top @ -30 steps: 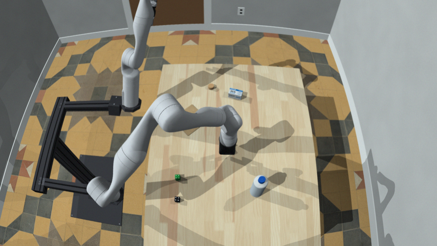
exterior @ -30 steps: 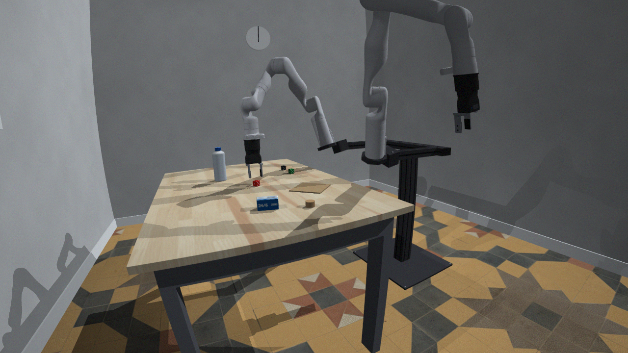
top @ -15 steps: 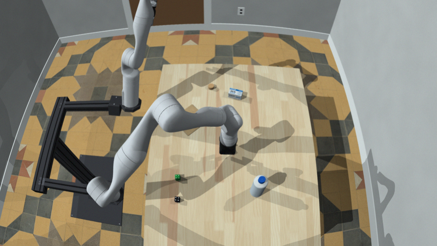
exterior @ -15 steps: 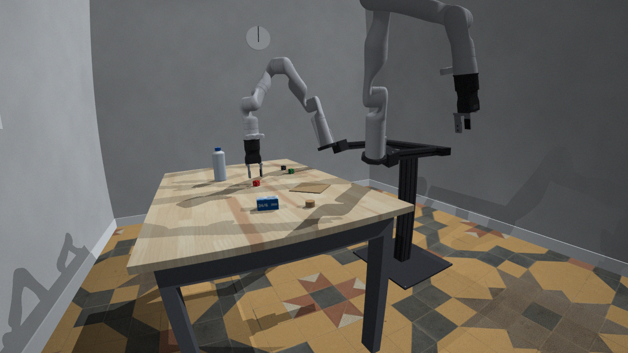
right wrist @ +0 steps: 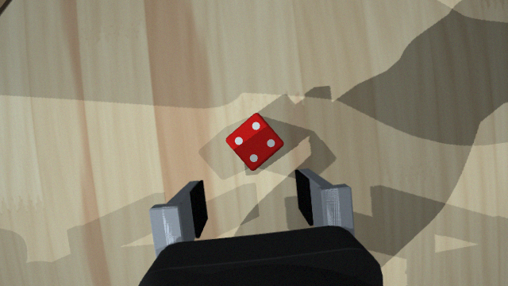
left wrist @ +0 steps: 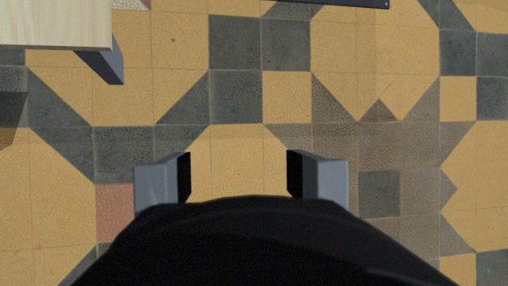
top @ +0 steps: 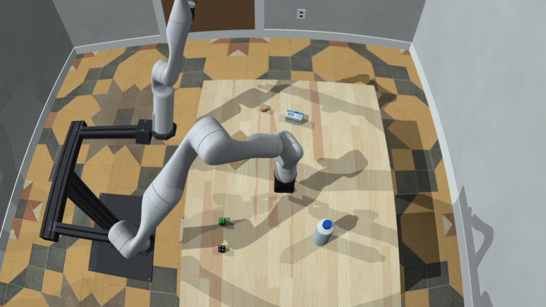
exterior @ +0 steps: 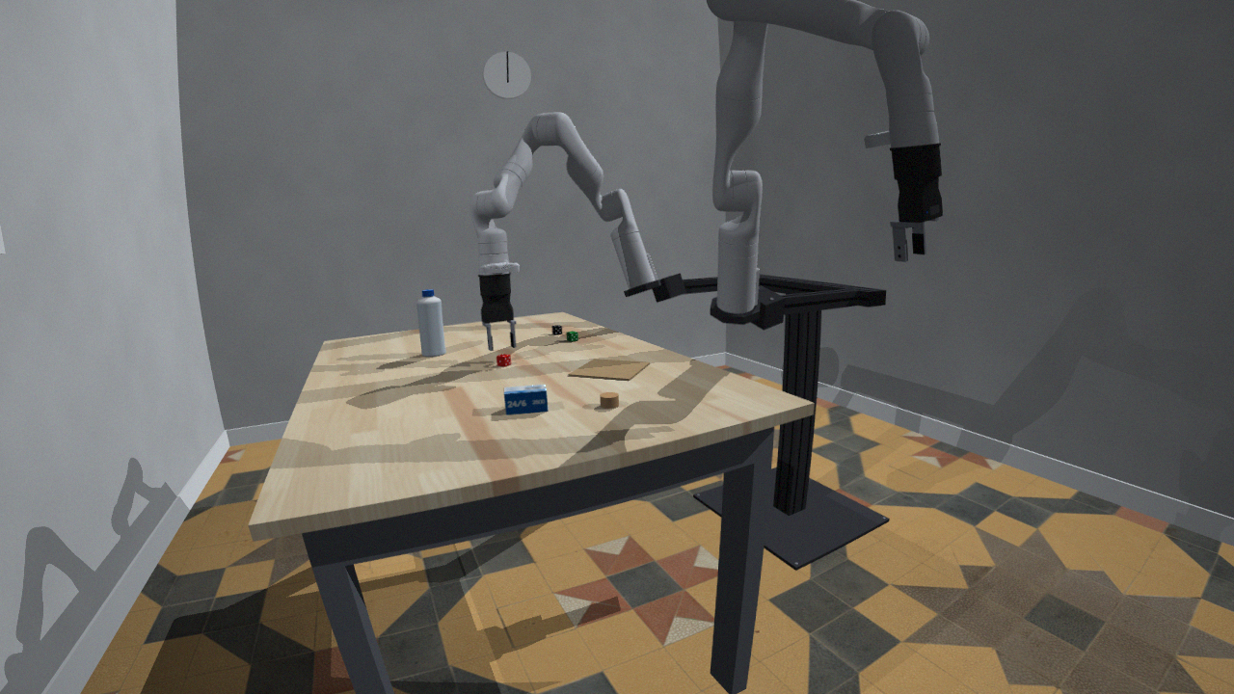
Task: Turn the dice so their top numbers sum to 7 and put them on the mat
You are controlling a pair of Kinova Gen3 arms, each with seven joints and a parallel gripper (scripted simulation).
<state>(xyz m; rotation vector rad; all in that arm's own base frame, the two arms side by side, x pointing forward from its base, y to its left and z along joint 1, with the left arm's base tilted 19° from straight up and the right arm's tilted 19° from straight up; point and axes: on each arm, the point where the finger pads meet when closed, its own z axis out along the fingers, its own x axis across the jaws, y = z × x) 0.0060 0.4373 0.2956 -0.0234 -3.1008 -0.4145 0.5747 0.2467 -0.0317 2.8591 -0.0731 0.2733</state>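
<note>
Right now my right hand is 40 mm above the red die and 30 mm to the right of it. Round my right hand: green die (230 mm behind, 150 mm to the right, 40 mm below); brown square mat (210 mm behind, 190 mm to the left, 50 mm below); white bottle (190 mm to the right, 160 mm ahead, 30 mm above).
</note>
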